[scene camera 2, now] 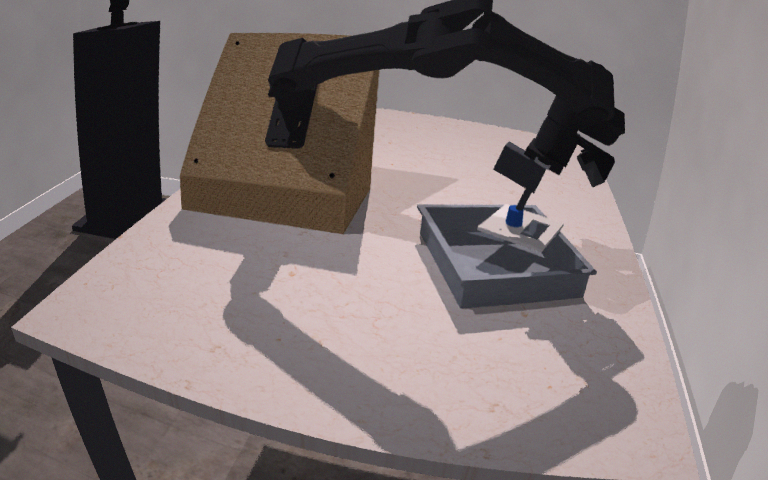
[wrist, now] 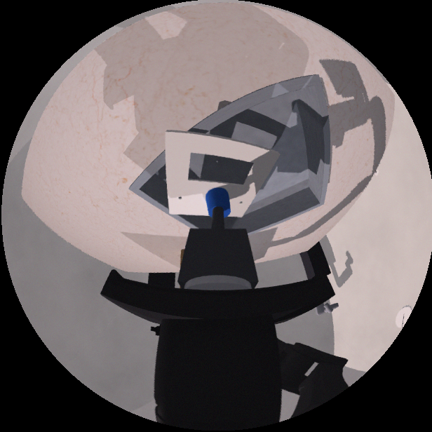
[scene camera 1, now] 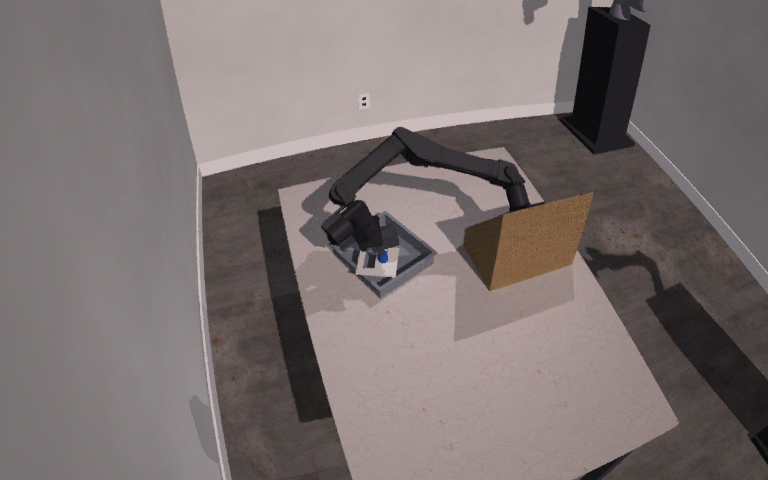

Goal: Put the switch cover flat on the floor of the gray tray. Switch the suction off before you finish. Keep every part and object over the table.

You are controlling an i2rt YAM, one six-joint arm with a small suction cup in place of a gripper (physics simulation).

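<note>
The white switch cover point(scene camera 1: 390, 268) point(scene camera 2: 491, 224) point(wrist: 177, 175), a plate with a rectangular opening, hangs from the blue suction cup of my gripper point(scene camera 1: 383, 257) point(scene camera 2: 514, 217) point(wrist: 218, 201). The cup is against its face, beside the opening. The cover is over the gray tray point(scene camera 1: 407, 277) point(scene camera 2: 521, 291) point(wrist: 295, 205), at about rim height and above the floor, where a shadow lies. It looks somewhat tilted. In the wrist view, one corner reaches past the tray's rim in the picture; whether it touches the rim I cannot tell.
A brown wedge-shaped block point(scene camera 1: 538, 243) point(scene camera 2: 260, 195) stands on the table point(scene camera 1: 481, 396) point(scene camera 2: 198, 316), some way from the tray. The arm's base is at this block. The tray is near one table edge. A dark pedestal point(scene camera 1: 608, 79) point(scene camera 2: 118, 124) stands on the floor beyond the table.
</note>
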